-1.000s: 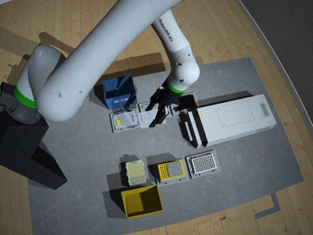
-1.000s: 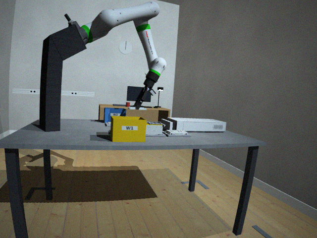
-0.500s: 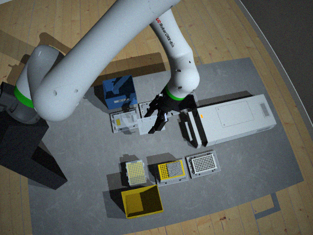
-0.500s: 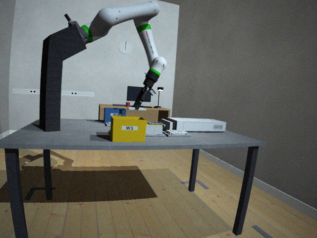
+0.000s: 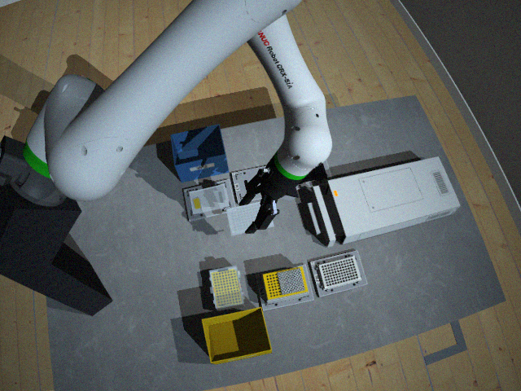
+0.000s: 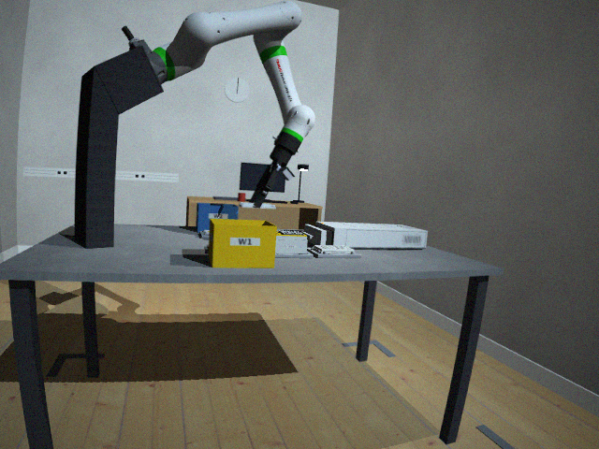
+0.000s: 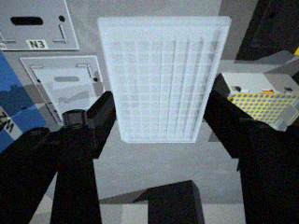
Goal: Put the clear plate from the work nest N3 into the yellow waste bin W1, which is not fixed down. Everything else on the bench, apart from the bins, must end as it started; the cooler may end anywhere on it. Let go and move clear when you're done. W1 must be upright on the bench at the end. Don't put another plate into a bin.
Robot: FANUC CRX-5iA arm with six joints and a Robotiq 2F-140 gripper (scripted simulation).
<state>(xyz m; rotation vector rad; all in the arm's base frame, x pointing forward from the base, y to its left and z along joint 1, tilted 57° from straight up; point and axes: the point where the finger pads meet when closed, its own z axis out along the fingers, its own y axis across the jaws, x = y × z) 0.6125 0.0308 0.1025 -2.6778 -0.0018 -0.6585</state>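
Right now my hand is 7 cm past the yellow bin, 34 cm to the left of it and 13 cm above it. From my hand the other things lie so: clear plate 2 cm below; N3 label 4 cm behind, 17 cm to the left, 16 cm below; yellow tip rack 8 cm ahead, 20 cm to the right, 11 cm below.
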